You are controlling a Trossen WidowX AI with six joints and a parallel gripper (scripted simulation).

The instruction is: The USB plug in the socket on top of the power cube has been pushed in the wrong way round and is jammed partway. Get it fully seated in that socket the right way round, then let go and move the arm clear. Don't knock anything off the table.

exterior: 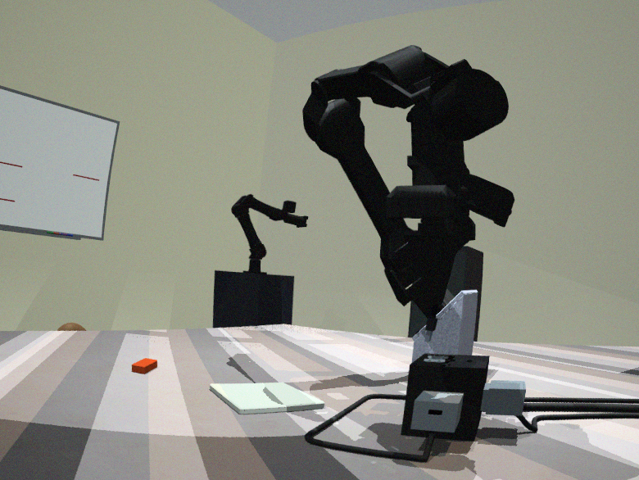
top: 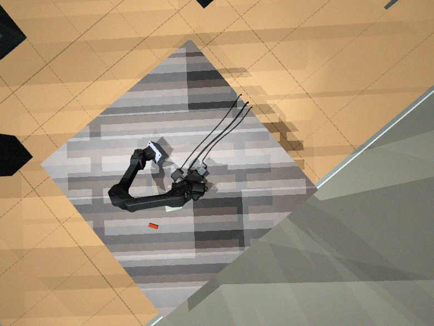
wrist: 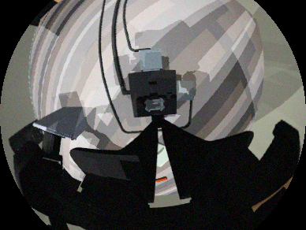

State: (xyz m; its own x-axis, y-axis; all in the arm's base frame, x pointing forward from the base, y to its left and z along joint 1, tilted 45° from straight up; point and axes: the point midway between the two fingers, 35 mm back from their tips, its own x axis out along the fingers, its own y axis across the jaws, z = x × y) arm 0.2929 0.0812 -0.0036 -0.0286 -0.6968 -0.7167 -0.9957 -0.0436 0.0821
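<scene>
Now: gripper tip 20 mm above the USB plug. The rest, counted from my gripper tip: pale flat pad 200 mm to the right, 130 mm below, 10 mm ahead; orange block 390 mm to the right, 130 mm below, 50 mm ahead.
</scene>
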